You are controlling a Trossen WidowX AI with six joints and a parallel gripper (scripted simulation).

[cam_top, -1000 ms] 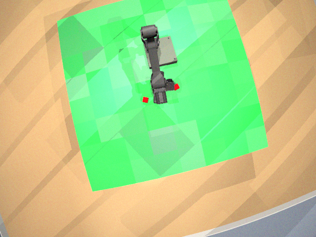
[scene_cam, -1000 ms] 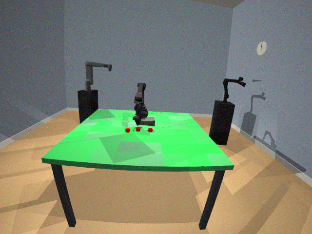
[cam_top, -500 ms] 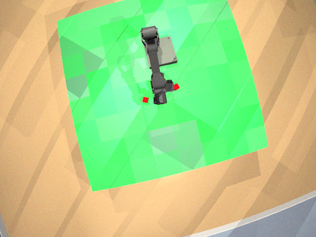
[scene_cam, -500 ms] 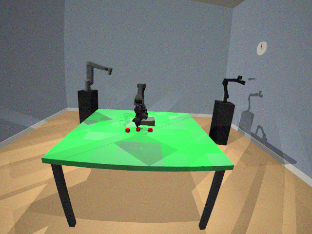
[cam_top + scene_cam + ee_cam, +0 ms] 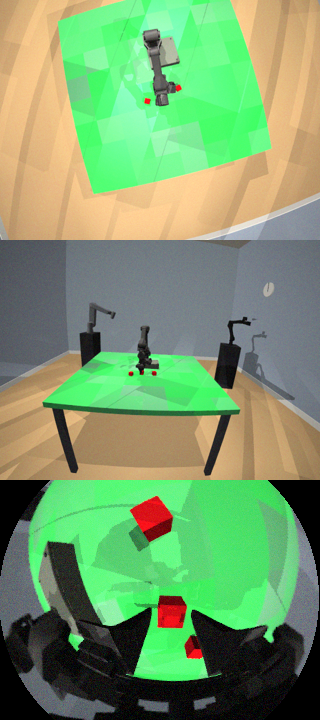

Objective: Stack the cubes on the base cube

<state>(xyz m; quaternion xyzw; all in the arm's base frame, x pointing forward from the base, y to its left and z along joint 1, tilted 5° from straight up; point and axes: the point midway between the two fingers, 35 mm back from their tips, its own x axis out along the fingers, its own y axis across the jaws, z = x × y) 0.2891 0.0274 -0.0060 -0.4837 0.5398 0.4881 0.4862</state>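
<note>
Right now my gripper tip is 9 cm to the left of the red cube and 5 cm short of it.
</note>
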